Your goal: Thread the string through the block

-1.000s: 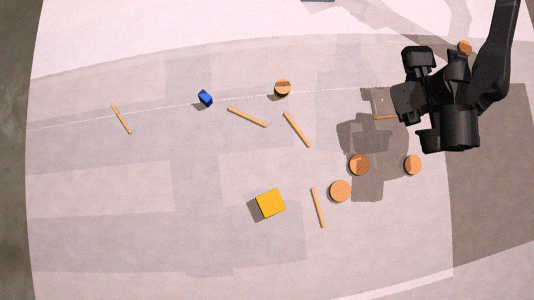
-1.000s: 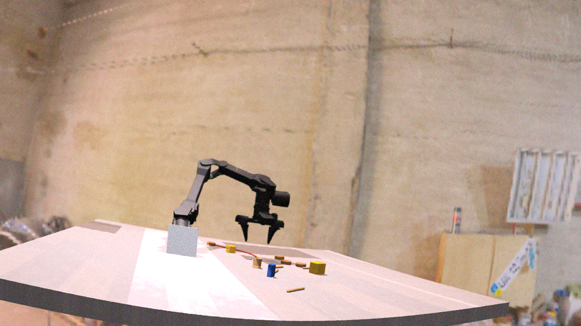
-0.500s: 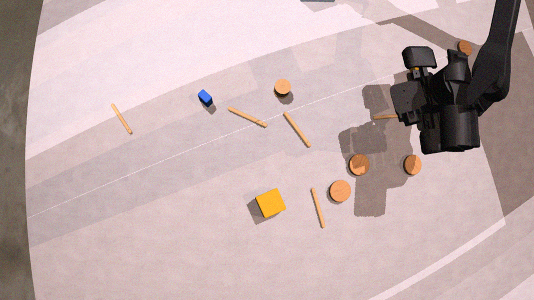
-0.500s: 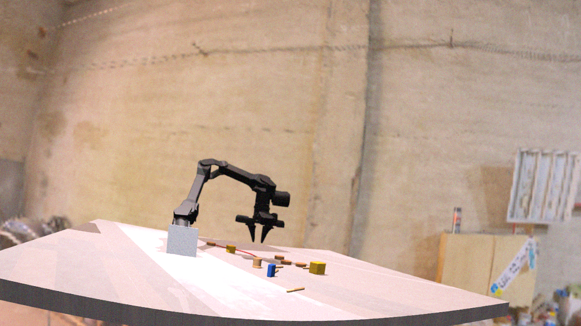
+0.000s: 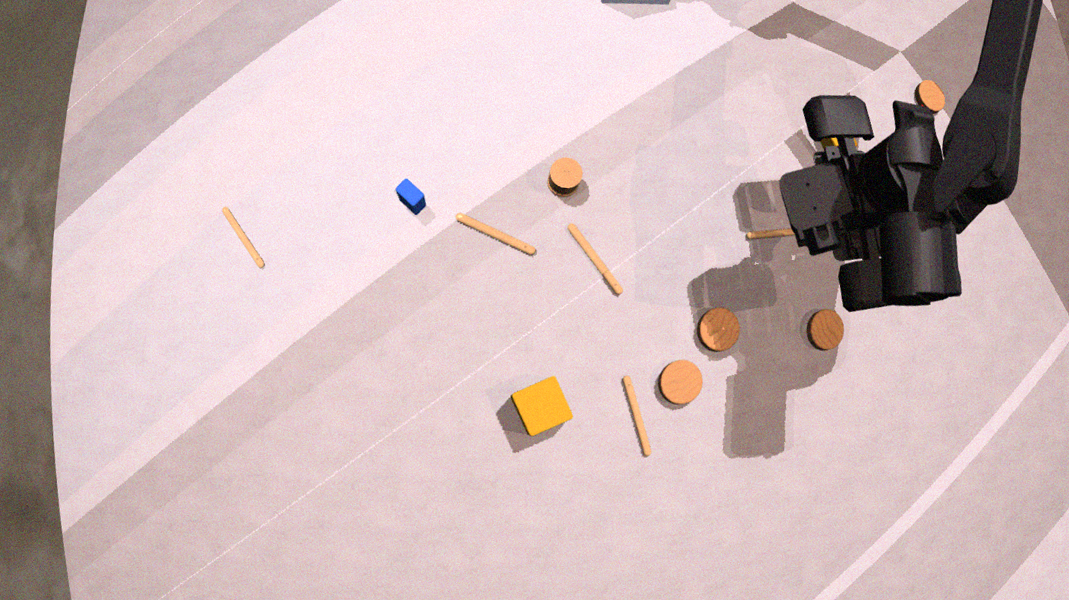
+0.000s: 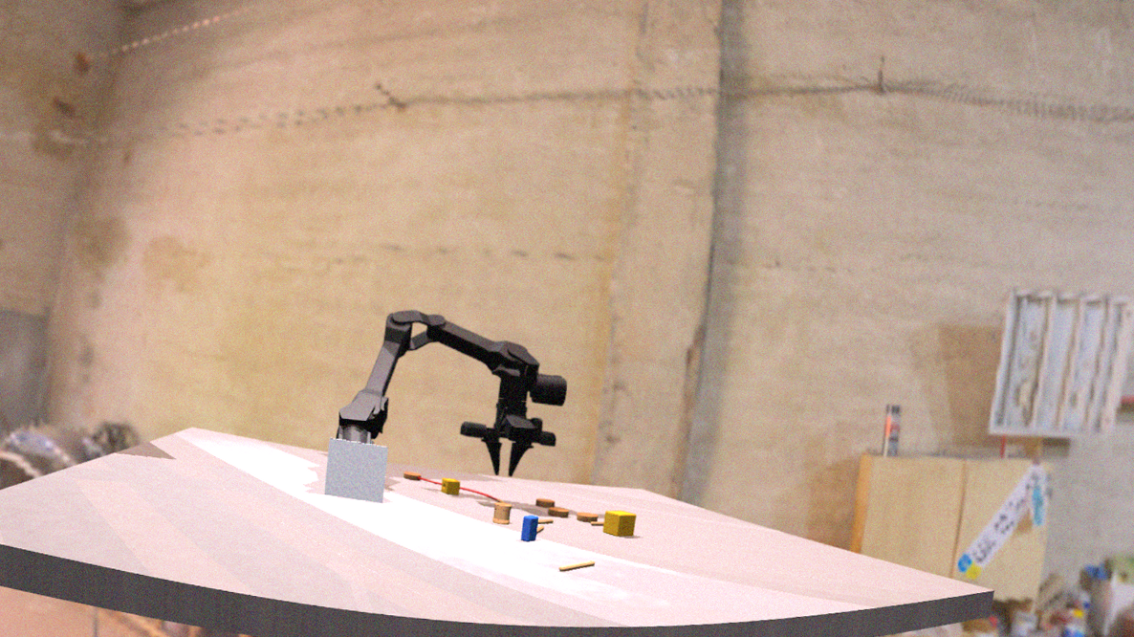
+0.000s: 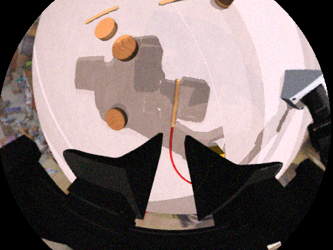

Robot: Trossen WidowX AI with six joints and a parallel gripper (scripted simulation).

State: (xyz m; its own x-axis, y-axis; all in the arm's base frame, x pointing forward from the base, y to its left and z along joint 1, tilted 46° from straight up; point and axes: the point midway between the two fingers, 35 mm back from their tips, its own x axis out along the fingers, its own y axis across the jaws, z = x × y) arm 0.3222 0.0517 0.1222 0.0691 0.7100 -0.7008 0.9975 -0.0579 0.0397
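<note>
Right now the thin wooden stick is 10 mm to the right of my gripper tip and 50 mm below it. The rest, counted from my gripper tip: round wooden button (140 mm behind, 220 mm to the left, 50 mm below); blue block (70 mm behind, 370 mm to the right, 40 mm below); short wooden cylinder (70 mm behind, 230 mm to the right, 40 mm below).
</note>
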